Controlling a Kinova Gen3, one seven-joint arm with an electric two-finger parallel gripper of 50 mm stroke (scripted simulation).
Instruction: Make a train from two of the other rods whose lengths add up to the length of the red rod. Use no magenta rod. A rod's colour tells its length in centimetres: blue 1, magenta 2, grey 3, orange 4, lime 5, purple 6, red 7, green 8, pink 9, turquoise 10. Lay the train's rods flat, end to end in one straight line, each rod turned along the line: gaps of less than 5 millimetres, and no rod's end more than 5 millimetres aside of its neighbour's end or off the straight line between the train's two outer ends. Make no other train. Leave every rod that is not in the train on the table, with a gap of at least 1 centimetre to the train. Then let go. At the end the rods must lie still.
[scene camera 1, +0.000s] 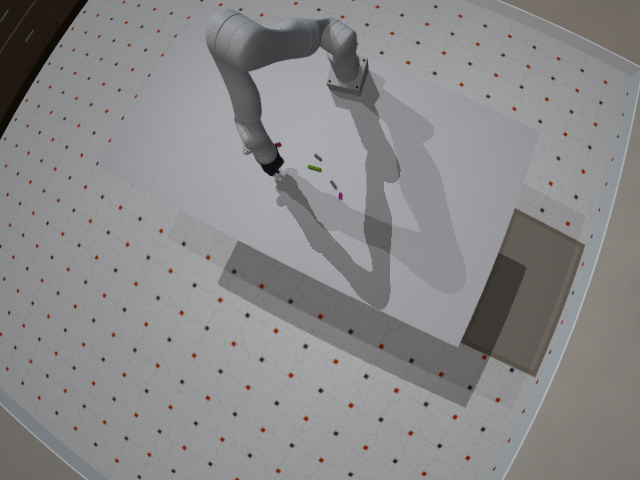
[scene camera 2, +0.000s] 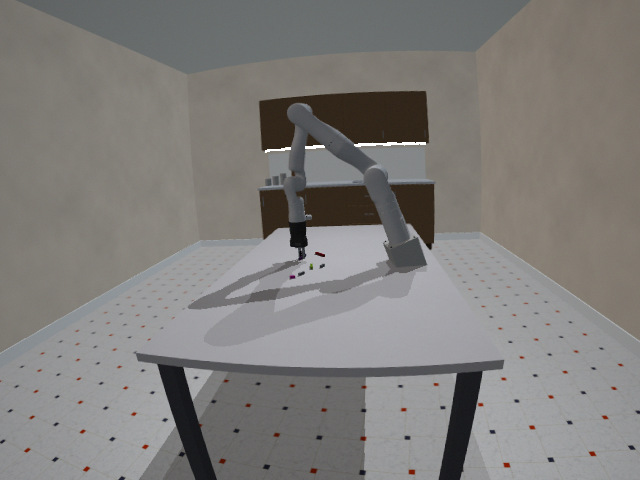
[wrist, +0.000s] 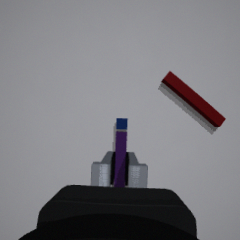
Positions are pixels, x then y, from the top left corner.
Scene:
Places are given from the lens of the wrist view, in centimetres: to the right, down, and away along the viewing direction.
my gripper (wrist: 120, 163): 0, 4, 17
red rod (wrist: 170, 80): 5, -4, 17

